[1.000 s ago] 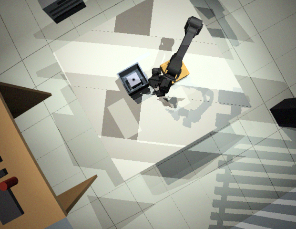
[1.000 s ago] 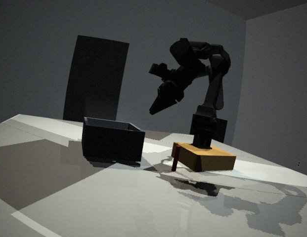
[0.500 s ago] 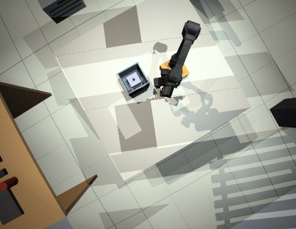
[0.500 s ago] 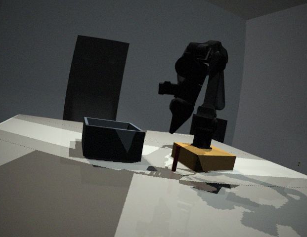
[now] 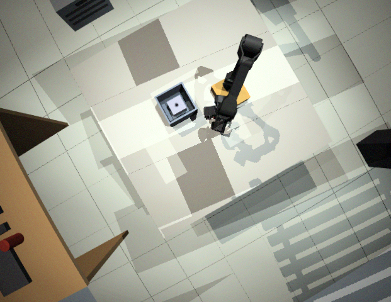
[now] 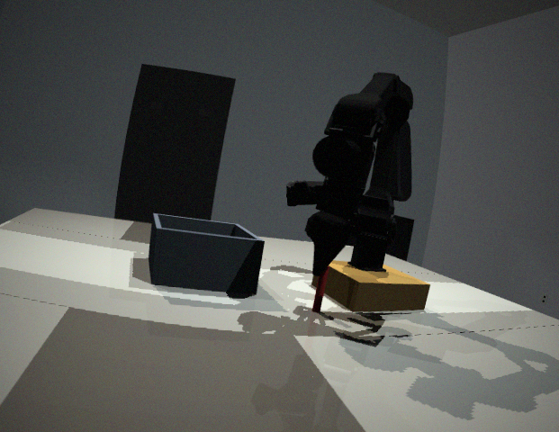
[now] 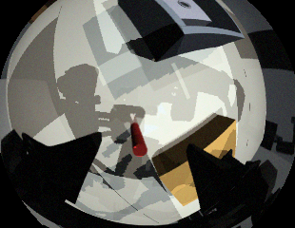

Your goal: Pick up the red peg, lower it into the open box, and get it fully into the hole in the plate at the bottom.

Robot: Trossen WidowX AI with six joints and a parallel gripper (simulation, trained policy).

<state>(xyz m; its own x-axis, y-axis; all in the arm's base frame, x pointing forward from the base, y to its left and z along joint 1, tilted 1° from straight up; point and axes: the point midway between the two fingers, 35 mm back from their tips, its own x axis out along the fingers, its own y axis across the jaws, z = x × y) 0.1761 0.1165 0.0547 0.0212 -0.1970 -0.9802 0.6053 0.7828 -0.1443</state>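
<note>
Now: the red peg 4 cm below my gripper tip and 1 cm to the left of it. From my gripper tip the other things lie so: dark box: 18 cm to the right, 16 cm ahead, 5 cm below; pale plate: 18 cm to the right, 16 cm ahead, 3 cm below.
</note>
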